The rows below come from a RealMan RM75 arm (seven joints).
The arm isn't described. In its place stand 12 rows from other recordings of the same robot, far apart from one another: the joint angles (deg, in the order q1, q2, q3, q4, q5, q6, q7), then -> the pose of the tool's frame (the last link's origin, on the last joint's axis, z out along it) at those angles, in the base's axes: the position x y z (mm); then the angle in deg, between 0 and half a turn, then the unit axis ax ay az.
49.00 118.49 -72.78 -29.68 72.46 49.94 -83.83 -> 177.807, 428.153, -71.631, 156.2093, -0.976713, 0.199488, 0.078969
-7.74 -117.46 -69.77 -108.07 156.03 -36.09 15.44 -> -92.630, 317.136, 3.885, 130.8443, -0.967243, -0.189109, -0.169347
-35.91 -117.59 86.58 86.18 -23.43 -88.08 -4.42 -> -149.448, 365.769, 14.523, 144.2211, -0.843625, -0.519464, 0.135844
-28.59 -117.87 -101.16 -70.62 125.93 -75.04 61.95 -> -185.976, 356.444, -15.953, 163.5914, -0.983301, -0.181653, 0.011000
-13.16 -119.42 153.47 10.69 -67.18 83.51 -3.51 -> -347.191, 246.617, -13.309, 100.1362, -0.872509, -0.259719, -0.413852
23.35 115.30 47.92 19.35 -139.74 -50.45 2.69 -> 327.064, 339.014, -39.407, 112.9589, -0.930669, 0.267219, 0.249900
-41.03 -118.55 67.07 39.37 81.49 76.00 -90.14 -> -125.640, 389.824, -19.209, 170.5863, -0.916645, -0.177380, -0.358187
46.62 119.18 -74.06 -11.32 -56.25 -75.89 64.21 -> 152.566, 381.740, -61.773, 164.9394, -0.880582, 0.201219, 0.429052
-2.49 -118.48 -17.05 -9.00 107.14 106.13 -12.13 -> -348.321, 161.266, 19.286, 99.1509, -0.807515, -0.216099, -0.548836
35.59 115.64 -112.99 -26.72 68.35 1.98 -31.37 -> 313.574, 400.478, -66.715, 124.7337, -0.890496, 0.454894, 0.009393
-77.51 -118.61 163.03 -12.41 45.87 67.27 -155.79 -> -175.014, 413.335, -68.159, 162.8116, -0.794048, -0.572322, 0.204780
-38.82 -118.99 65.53 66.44 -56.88 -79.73 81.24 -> -138.771, 390.962, 8.958, 162.3853, -0.998467, -0.022774, -0.050446
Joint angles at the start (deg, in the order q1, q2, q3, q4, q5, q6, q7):
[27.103 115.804 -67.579 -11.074 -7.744 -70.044 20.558]
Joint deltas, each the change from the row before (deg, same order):
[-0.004 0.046 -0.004 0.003 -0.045 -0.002 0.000]
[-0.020 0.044 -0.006 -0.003 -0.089 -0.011 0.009]
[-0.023 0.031 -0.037 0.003 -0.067 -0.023 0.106]
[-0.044 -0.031 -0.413 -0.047 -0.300 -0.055 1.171]
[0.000 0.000 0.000 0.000 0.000 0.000 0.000]
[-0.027 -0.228 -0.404 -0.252 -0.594 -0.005 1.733]
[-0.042 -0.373 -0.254 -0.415 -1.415 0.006 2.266]
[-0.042 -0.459 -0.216 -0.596 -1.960 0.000 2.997]
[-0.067 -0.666 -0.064 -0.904 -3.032 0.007 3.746]
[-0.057 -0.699 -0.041 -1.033 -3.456 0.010 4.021]
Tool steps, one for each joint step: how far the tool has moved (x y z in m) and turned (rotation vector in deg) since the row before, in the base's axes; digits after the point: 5 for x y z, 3 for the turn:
[-0.00014 -0.00009 -0.00048 -0.058 0.014 0.013]
[-0.00013 -0.00016 -0.00053 -0.085 -0.007 0.029]
[-0.00011 -0.00018 -0.00047 -0.106 0.076 0.052]
[-0.00092 -0.00004 -0.00132 -0.738 0.751 0.514]
[0.00000 0.00000 0.00000 0.000 0.000 0.000]
[-0.00145 0.00082 0.00014 -0.908 0.923 0.828]
[-0.00216 0.00125 0.00036 -1.398 0.862 1.203]
[-0.00303 0.00164 0.00039 -1.869 1.138 1.545]
[-0.00408 0.00214 0.00081 -2.579 1.003 2.000]
[-0.00455 0.00210 0.00035 -2.997 0.885 2.045]

